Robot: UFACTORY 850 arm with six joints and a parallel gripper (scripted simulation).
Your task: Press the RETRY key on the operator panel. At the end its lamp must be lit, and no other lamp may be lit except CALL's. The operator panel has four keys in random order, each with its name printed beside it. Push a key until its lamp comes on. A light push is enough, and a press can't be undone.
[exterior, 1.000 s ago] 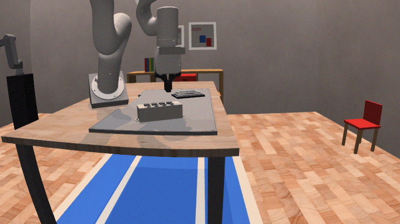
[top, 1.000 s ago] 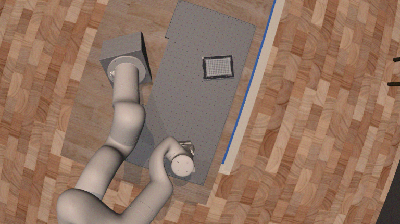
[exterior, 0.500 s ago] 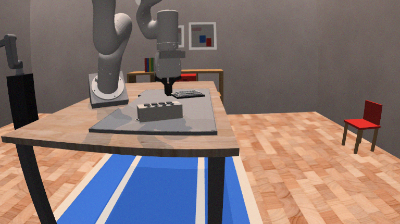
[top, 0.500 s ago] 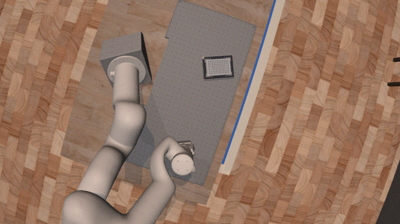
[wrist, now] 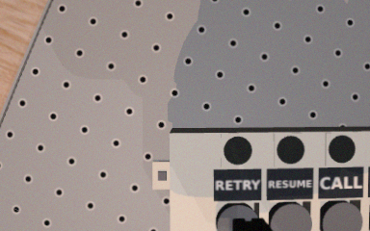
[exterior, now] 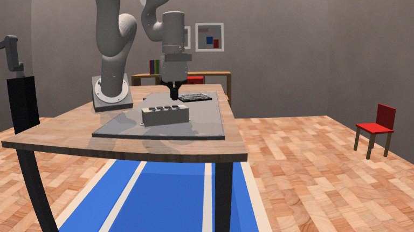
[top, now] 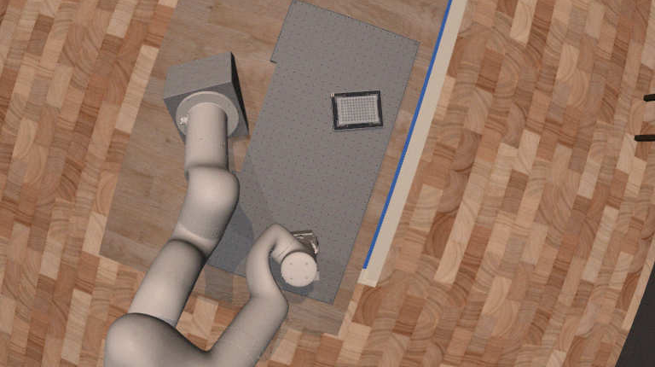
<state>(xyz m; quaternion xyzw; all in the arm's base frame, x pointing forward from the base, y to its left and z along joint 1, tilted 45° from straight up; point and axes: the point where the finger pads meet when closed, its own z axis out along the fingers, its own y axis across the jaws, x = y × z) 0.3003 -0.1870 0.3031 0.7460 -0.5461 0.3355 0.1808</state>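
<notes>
The operator panel is 4 cm behind my hand, 1 cm to the right of it and 6 cm below it. Also, from my hand: well plate: 14 cm ahead, 42 cm to the left, 8 cm below.
</notes>
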